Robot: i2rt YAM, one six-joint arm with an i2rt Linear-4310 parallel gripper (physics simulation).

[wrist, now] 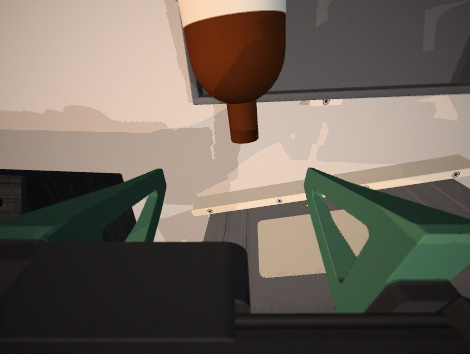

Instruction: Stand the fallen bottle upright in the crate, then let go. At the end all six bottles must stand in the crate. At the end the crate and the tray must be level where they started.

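Frame: origin at the arm's base, x ahead, y left, z up, level; millimetres.
Seen in the pictures: gripper, fingertip midpoint: (235, 176).
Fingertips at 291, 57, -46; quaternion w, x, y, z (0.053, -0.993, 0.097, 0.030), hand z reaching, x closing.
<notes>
Pixels of each thing's middle, then the offset from my fingertips to it, as dx, dy, dz. "spot": a spot on its surface instead.
- fallen brown bottle, body centre: (235, 41) +10, +75, -73
- grey tray, surface spot: (370, 65) spot: +126, +36, -109
- pale strip with screws, surface spot: (245, 205) spot: -11, -88, -85
- grey structure with a beige panel, body centre: (339, 296) +81, -186, -27
- small screwed block, surface spot: (326, 102) spot: +85, +12, -99
The fallen brown bottle (237, 52) with a white label shows at the top centre of the wrist view. Its neck points down the picture, towards my fingers, and its base is cut off by the top edge. It overlaps the left corner of the grey tray (370, 65) in this view; what it rests on is not clear. My gripper (235, 176) is open and empty, and the bottle's mouth is a little beyond the gap between the green fingertips. A dark wooden box (60, 184), perhaps the crate, shows partly behind the left finger. Other bottles do not show.
A pale strip with screws (245, 205) runs behind the right finger, in front of a grey structure with a beige panel (290, 245). A small screwed block (326, 102) sits at the tray's near rim. Shadows fall across the pale surface at the left.
</notes>
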